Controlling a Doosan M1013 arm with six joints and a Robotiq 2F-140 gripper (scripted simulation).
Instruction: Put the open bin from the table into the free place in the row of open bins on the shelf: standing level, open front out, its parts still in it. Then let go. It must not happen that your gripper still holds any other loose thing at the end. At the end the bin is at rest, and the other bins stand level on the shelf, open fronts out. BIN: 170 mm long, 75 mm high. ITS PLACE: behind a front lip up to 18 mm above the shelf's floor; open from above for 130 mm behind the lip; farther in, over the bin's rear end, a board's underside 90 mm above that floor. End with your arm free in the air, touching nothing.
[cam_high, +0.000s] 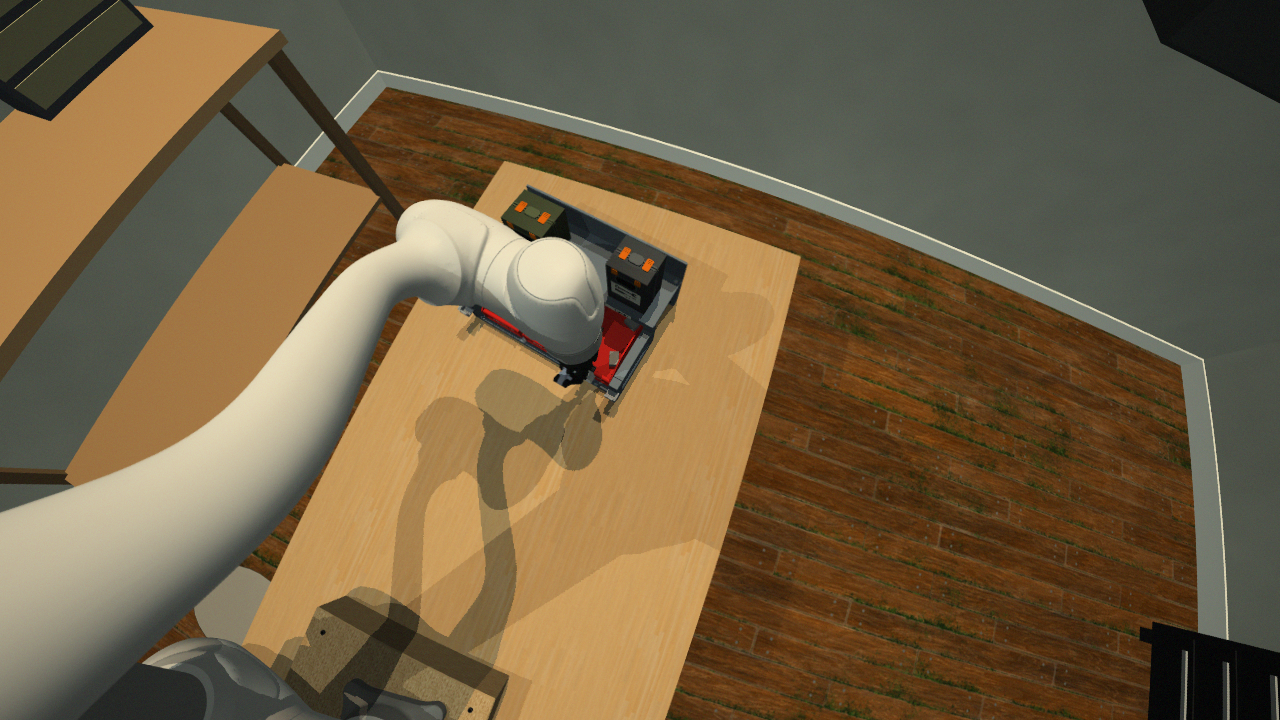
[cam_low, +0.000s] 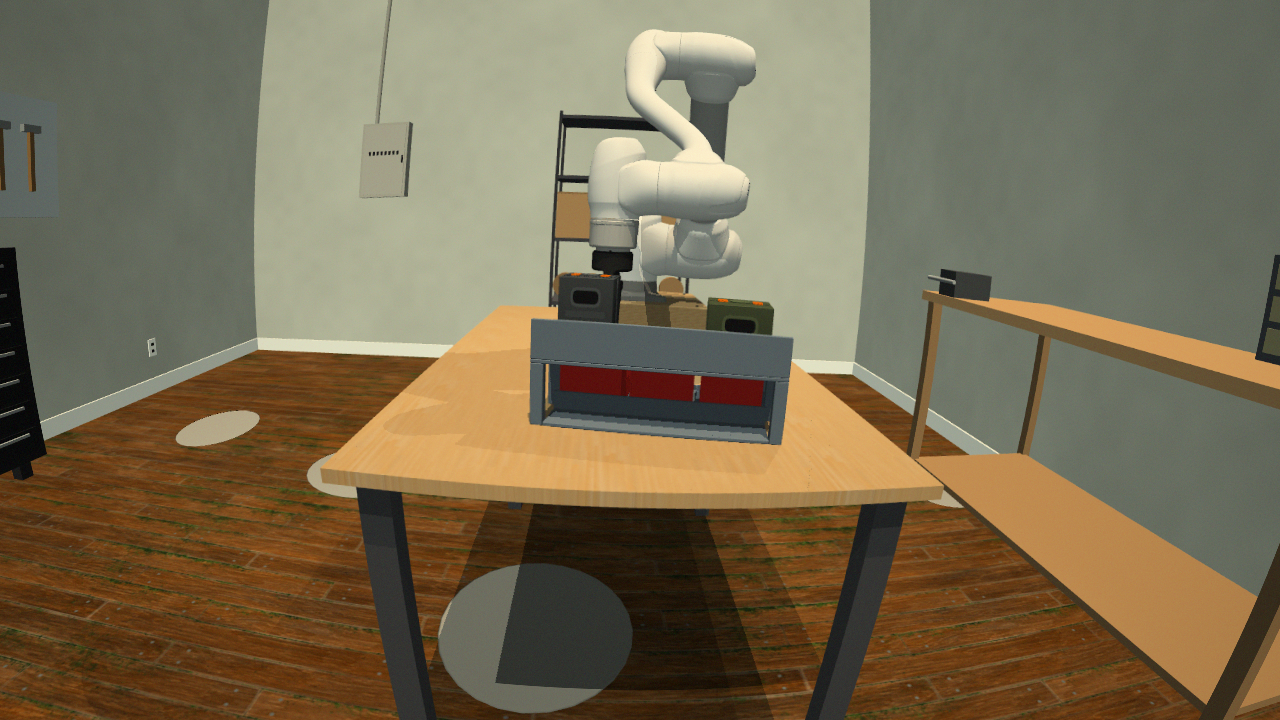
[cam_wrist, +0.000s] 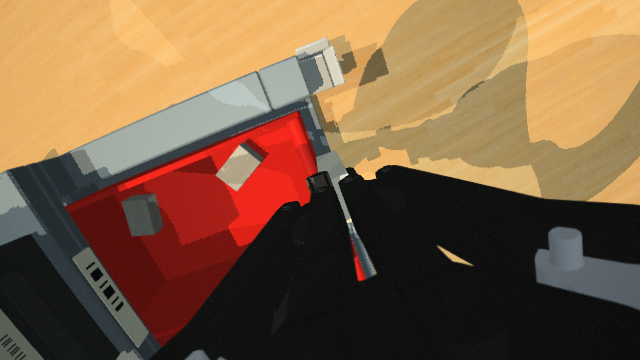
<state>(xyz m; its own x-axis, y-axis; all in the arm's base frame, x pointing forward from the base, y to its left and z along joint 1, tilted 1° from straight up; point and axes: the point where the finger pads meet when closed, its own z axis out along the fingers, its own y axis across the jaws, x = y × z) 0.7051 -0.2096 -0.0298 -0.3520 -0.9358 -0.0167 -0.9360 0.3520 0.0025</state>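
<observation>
My hand is 4 cm short of the front lip, 11 cm to the right of it and 5 cm above it.
</observation>
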